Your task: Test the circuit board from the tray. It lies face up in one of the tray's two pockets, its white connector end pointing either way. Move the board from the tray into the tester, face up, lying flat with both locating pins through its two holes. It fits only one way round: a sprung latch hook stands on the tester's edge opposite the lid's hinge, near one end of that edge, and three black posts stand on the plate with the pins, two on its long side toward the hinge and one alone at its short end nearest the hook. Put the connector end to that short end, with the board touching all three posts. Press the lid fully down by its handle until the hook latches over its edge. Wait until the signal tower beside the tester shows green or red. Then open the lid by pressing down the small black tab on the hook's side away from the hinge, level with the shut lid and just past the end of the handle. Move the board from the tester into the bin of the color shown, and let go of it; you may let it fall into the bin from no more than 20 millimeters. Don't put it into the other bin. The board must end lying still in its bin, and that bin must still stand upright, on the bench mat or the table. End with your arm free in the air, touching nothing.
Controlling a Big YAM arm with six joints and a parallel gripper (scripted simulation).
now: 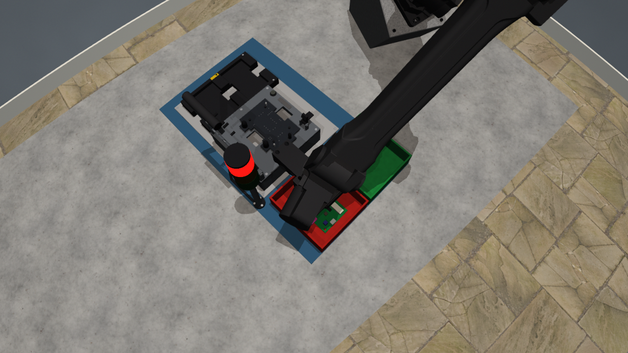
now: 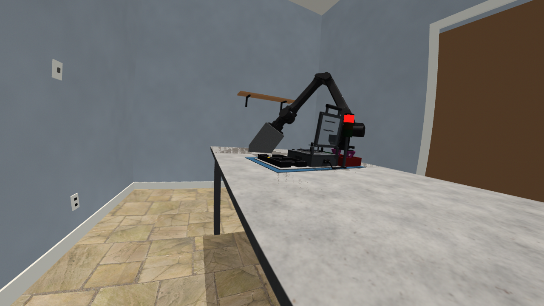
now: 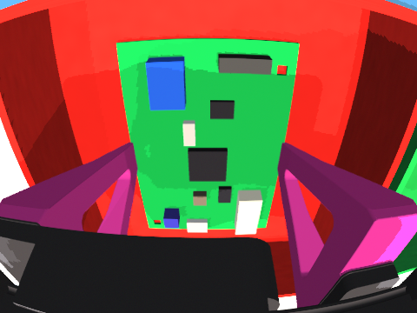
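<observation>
My hand is right at the red bin. The rest, counted from my hand: green bin: 150 mm behind, 30 mm to the right; then green circuit board: right at my hand; then latch hook: 160 mm to the right, 70 mm behind, 70 mm above.
</observation>
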